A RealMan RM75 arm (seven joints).
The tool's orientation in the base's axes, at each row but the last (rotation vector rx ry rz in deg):
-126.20, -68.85, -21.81
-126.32, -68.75, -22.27
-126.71, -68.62, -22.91
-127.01, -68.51, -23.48
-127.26, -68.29, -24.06
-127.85, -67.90, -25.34
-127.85, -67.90, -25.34
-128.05, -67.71, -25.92
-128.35, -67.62, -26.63
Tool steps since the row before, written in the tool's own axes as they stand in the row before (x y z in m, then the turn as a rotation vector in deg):
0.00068, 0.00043, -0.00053, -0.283, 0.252, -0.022
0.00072, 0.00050, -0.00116, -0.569, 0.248, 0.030
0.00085, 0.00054, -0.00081, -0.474, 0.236, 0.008
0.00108, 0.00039, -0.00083, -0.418, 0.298, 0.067
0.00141, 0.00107, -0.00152, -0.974, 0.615, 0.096
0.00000, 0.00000, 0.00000, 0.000, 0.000, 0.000
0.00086, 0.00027, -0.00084, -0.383, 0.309, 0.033
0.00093, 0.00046, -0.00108, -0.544, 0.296, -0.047
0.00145, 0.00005, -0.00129, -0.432, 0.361, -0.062
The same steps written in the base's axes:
0.00075, -0.00006, 0.00060, 0.055, -0.306, -0.218
0.00084, -0.00046, 0.00109, -0.107, -0.461, -0.403
0.00093, -0.00017, 0.00088, -0.064, -0.407, -0.332
0.00092, 0.00003, 0.00107, 0.018, -0.360, -0.371
0.00166, -0.00049, 0.00156, -0.024, -0.843, -0.791
0.00000, 0.00000, 0.00000, 0.000, 0.000, 0.000
0.00068, -0.00009, 0.00102, 0.046, -0.364, -0.329
0.00086, -0.00028, 0.00119, -0.056, -0.511, -0.348
0.00079, 0.00010, 0.00177, 0.059, -0.479, -0.297

